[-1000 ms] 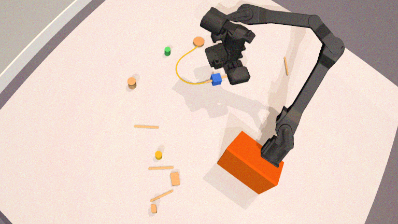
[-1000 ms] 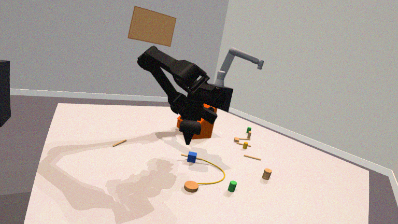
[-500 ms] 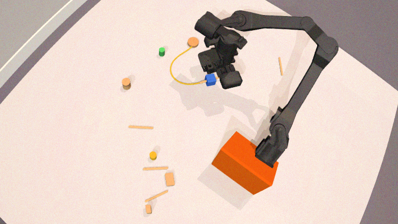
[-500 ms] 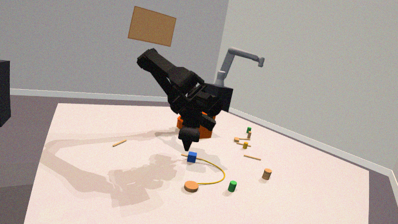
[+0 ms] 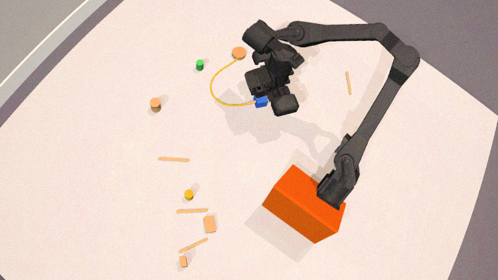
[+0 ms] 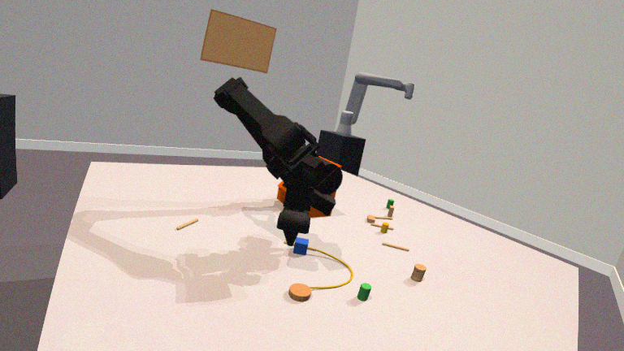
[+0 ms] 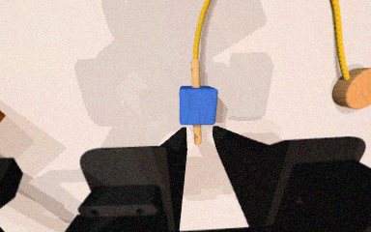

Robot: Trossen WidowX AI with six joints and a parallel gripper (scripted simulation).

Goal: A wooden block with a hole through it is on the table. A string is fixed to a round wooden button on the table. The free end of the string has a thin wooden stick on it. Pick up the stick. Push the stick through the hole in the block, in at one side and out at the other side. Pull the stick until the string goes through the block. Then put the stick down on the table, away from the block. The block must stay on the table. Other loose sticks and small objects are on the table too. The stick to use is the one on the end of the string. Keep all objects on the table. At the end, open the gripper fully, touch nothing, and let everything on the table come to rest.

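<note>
The blue block lies 20 mm to the left of my gripper tip and 10 mm ahead of it. Also, from my gripper tip: round wooden button (150 mm ahead, 80 mm to the right, 10 mm below); then thin wooden stick (30 mm to the left, 20 mm ahead, 10 mm below); then green cylinder (210 mm ahead, 20 mm to the left).
</note>
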